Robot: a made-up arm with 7 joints.
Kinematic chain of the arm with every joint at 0, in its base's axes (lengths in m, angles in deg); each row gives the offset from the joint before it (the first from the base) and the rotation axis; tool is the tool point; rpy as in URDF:
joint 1: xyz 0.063 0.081 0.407 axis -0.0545 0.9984 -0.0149
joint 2: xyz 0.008 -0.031 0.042 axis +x
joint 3: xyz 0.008 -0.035 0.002 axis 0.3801 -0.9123 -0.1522
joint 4: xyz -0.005 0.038 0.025 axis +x
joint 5: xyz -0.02 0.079 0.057 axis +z
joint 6: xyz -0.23 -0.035 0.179 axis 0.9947 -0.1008 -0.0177
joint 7: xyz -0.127 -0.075 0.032 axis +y
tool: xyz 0.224 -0.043 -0.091 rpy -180 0 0
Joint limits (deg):
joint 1: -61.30..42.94
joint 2: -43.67..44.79
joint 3: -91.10..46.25
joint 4: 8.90..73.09
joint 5: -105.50..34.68
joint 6: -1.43..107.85
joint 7: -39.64..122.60
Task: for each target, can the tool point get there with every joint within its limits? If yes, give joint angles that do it. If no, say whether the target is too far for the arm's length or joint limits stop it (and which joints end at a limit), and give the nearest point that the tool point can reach.
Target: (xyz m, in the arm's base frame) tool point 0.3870 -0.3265 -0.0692
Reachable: no: joint limits stop it (at a limit: joint 1, joint 3, joint 4, joint 6, joint 7) | nearest point 0.2835 -0.2299 0.0381 | short by 0.178 m
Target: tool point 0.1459 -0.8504 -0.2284
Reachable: no: too far | nearest point 0.0800 -0.3624 0.0777 | short by 0.580 m
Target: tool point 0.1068 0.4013 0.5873
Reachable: yes | joints -11.51 4.15 -74.46 36.69 -53.38 64.29 52.32
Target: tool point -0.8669 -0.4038 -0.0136
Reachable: no: too far | nearest point -0.5390 -0.2393 0.1502 | short by 0.402 m
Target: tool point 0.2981 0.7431 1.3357
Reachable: no: too far | nearest point 0.2107 0.4704 0.9859 | short by 0.452 m
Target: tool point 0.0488 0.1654 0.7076
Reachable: yes | joints -13.98 -6.93 -29.21 49.67 -44.10 96.24 9.23
